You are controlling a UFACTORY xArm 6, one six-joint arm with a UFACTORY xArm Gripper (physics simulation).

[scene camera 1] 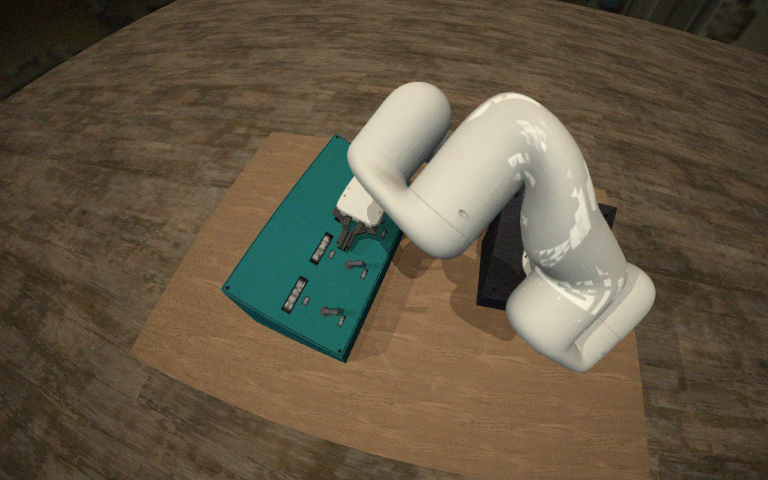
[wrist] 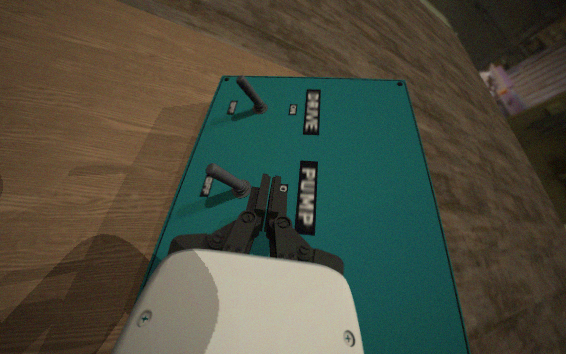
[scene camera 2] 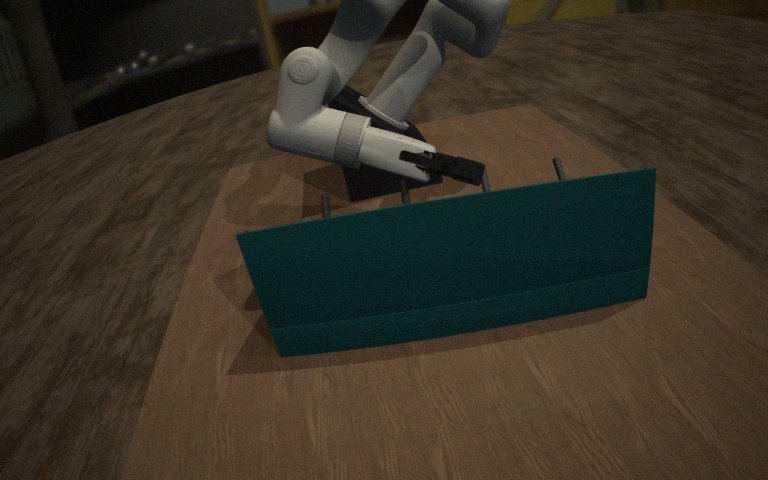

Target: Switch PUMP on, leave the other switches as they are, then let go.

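Seen in the pictures: gripper, fingertip midpoint: (scene camera 1: 340,249) (wrist: 269,186) (scene camera 2: 482,175); arm's base, link origin: (scene camera 2: 382,114).
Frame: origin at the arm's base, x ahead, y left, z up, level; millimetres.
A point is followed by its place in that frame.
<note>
The teal switch panel (scene camera 1: 283,226) {x 592, y 45, z 41 mm} (scene camera 2: 453,266) {x 609, y -34, z -29 mm} (wrist: 372,165) {x 577, y 86, z 29 mm} is tilted on the board. The PUMP lever (scene camera 1: 355,264) {x 426, y 79, z -13 mm} (scene camera 2: 485,182) {x 434, y 72, z -17 mm} (wrist: 226,178) {x 425, y 71, z -11 mm} leans toward its OFF label (scene camera 1: 364,273) {x 410, y 76, z -56 mm} (wrist: 206,185) {x 409, y 77, z -56 mm}. The PUMP label (scene camera 1: 321,247) {x 508, y 56, z -3 mm} (wrist: 306,197) {x 506, y 54, z -4 mm} is readable in the wrist view. My gripper (scene camera 1: 343,247) {x 461, y 60, z 8 mm} (scene camera 2: 480,173) {x 461, y 60, z 8 mm} (wrist: 269,186) {x 461, y 60, z 8 mm} is shut and empty. Its fingertips are on the ON side of the PUMP lever, close beside it, and partly cover the ON label (wrist: 284,188) {x 487, y 66, z -15 mm}. Whether they touch the lever is unclear. The DRIVE lever (scene camera 1: 330,311) {x 450, y 193, z -11 mm} (scene camera 2: 559,169) {x 454, y 189, z -14 mm} (wrist: 251,95) {x 451, y 186, z -17 mm} leans toward OFF.
Two more levers (scene camera 2: 404,192) {x 407, y -45, z -14 mm} (scene camera 2: 325,205) {x 383, y -161, z -13 mm} show above the panel edge in scene camera 2; the arm hides them in scene camera 1. The DRIVE label (scene camera 1: 294,294) {x 531, y 176, z -3 mm} (wrist: 312,112) {x 530, y 171, z -3 mm} is beyond PUMP. The dark robot base plate (scene camera 1: 491,283) {x 119, y 52, z -56 mm} stands on the wooden board (scene camera 1: 424,396) {x 234, y 309, z -133 mm}.
</note>
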